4 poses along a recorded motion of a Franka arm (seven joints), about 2.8 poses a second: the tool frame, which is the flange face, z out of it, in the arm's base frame.
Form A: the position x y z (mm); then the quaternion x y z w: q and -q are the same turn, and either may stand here.
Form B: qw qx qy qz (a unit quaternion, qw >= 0); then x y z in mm. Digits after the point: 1 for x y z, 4 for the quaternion.
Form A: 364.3 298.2 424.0 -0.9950 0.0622 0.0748 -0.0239
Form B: 0.0239 0.9950 -0.0622 -0.0748 364.3 298.2 424.0
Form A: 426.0 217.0 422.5 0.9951 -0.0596 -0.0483 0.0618
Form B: 0.0618 0.9951 -0.0596 -0.0483 426.0 217.0 422.5
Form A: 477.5 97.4 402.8 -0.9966 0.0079 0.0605 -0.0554
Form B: 0.0554 0.9966 -0.0079 -0.0605 477.5 97.4 402.8
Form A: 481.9 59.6 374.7 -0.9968 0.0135 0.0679 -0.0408
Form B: 0.0408 0.9968 -0.0135 -0.0679 481.9 59.6 374.7
